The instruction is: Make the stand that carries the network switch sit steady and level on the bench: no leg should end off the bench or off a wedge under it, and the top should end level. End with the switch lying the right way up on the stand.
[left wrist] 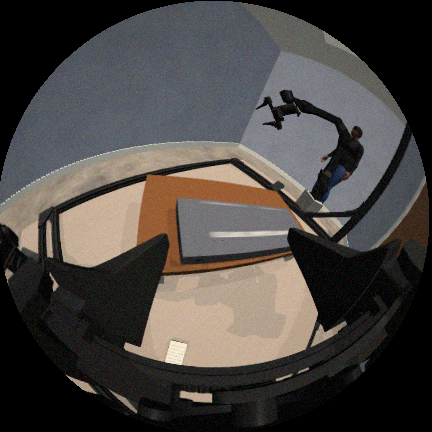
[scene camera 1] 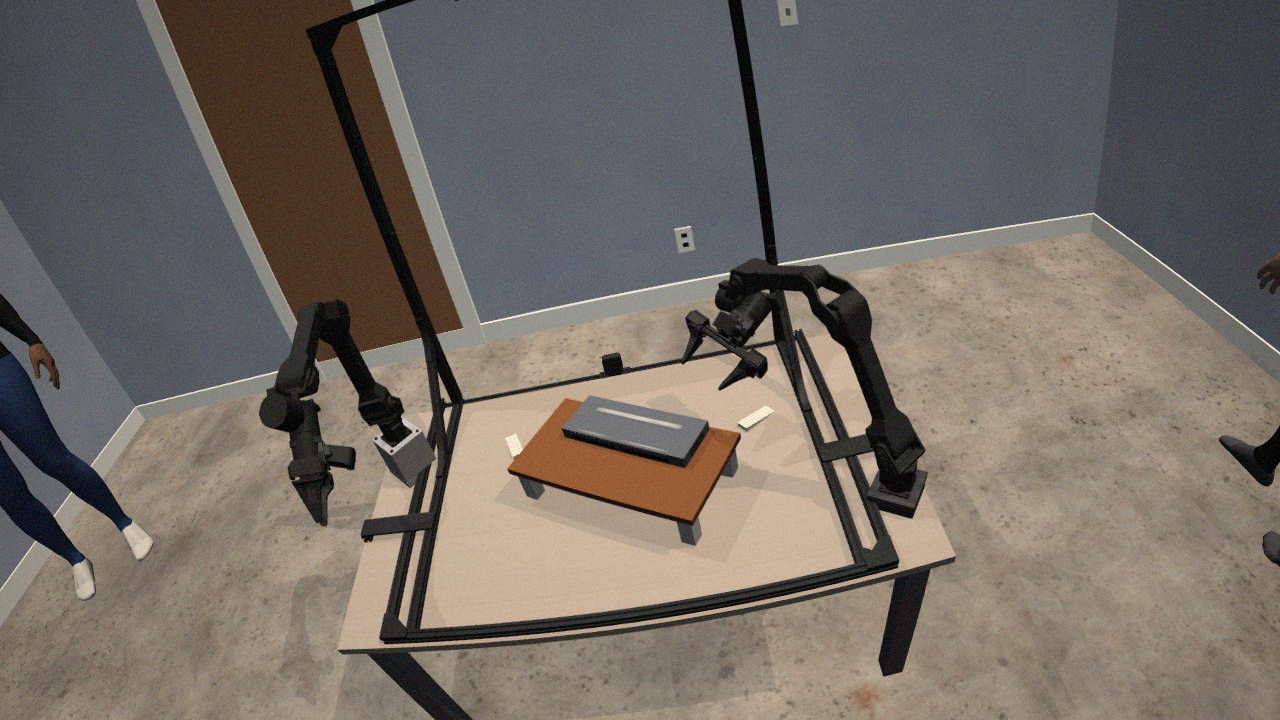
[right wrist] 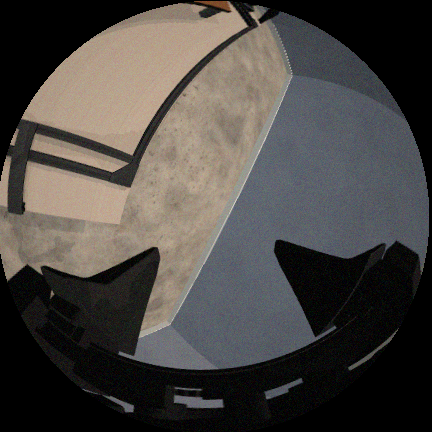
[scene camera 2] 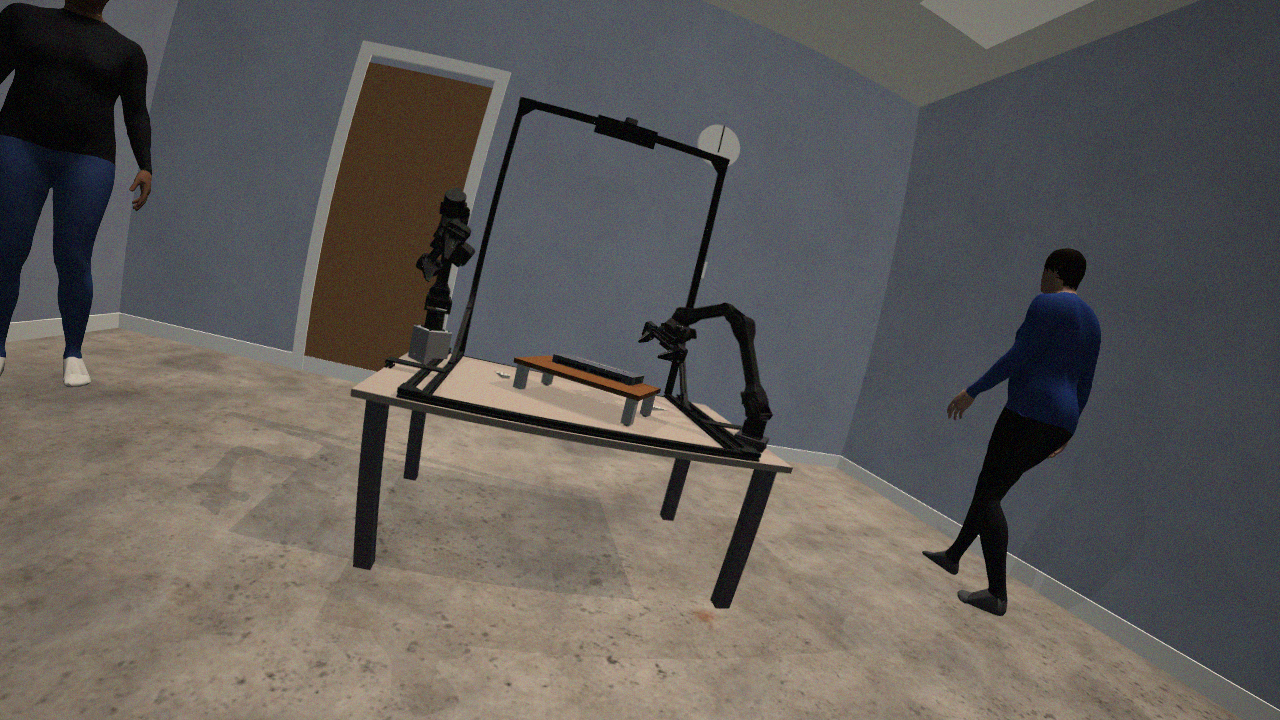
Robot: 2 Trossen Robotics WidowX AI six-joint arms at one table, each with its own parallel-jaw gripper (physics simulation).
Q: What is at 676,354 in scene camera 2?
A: My left gripper.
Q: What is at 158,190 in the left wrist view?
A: A stand.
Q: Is my right gripper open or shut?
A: Open.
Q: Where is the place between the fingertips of my right gripper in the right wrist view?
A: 217,250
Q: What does my right gripper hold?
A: Nothing.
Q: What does my left gripper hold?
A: Nothing.
